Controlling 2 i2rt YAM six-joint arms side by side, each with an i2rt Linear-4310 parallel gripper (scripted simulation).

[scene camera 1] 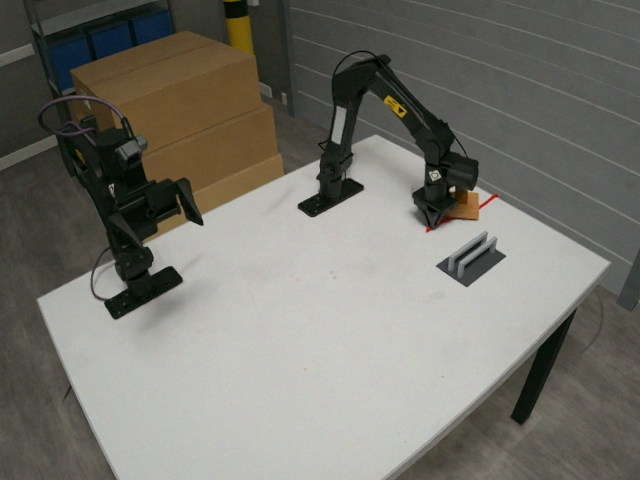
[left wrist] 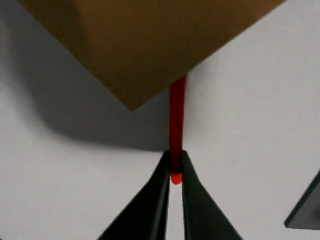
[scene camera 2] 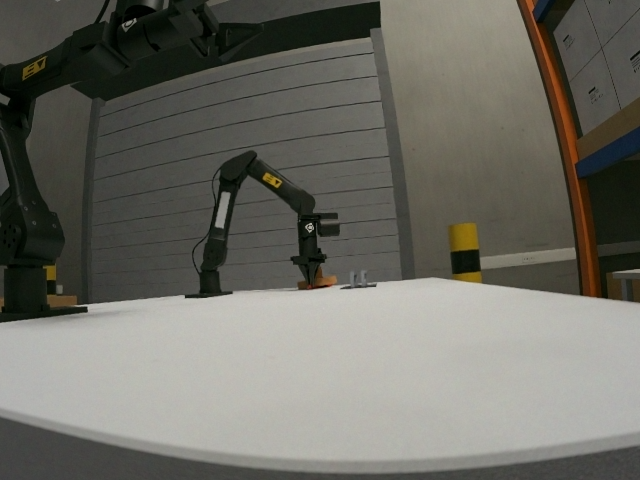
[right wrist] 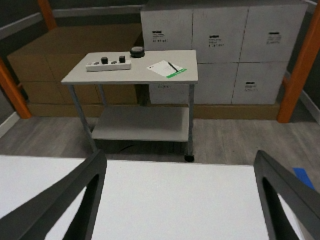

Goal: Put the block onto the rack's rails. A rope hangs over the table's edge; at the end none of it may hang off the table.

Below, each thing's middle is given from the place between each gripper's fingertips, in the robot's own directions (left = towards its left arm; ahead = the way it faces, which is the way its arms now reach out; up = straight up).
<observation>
Right now the orange block point(scene camera 1: 467, 206) is 12 cm to the left of my left hand point(scene camera 1: 432, 228), 2 cm above it and 1 cm behind it. Also, from my left hand: rack point(scene camera 1: 466, 271): 15 cm ahead, 2 cm to the right, 1 cm above.
The rack is 60 mm ahead of my right hand point(scene camera 1: 174, 237), 660 mm to the left of it and 380 mm below it. The rest, counted from my right hand: orange block (100 mm behind, 800 mm to the left, 370 mm below).
</observation>
